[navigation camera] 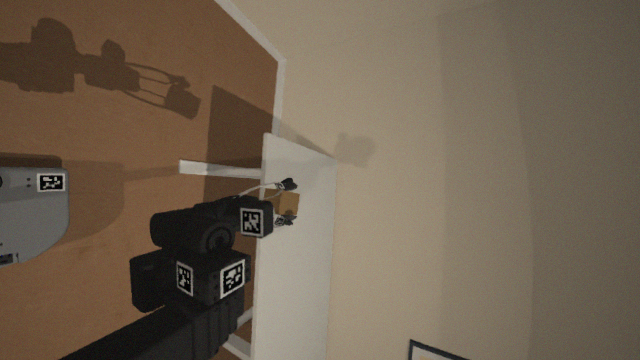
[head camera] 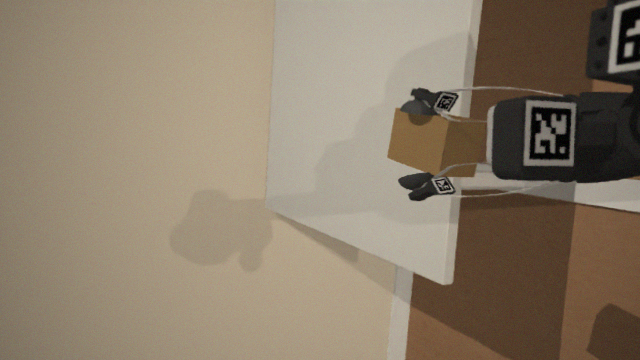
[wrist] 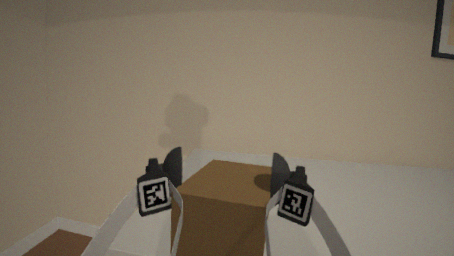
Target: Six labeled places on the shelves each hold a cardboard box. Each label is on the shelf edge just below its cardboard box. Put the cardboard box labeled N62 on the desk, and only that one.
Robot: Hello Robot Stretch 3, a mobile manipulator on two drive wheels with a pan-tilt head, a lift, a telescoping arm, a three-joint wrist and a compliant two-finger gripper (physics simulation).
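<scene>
A plain brown cardboard box point(head camera: 417, 142) point(navigation camera: 289, 203) point(wrist: 220, 225) is between the fingers of my gripper point(head camera: 418, 142) point(navigation camera: 287, 202) point(wrist: 226, 167), which is shut on it. The box appears upright and is over the front part of the white desk point(head camera: 325, 65) point(navigation camera: 295, 285) point(wrist: 395, 200), near one end of it. In the head view its near side overlaps the desk's front edge. A shadow falls on the desk top beside it; the gap below the box is hard to judge. No N62 label, shelf or other cardboard box shows in these views.
A beige wall point(head camera: 125, 100) point(navigation camera: 425, 200) point(wrist: 300, 75) runs along the desk's far edge. A desk foot point(navigation camera: 215, 169) sticks out over the brown floor point(navigation camera: 150, 140). A picture frame point(navigation camera: 411, 350) point(wrist: 436, 35) hangs on the wall. My base point(navigation camera: 30, 215) stands on the floor in front of the desk.
</scene>
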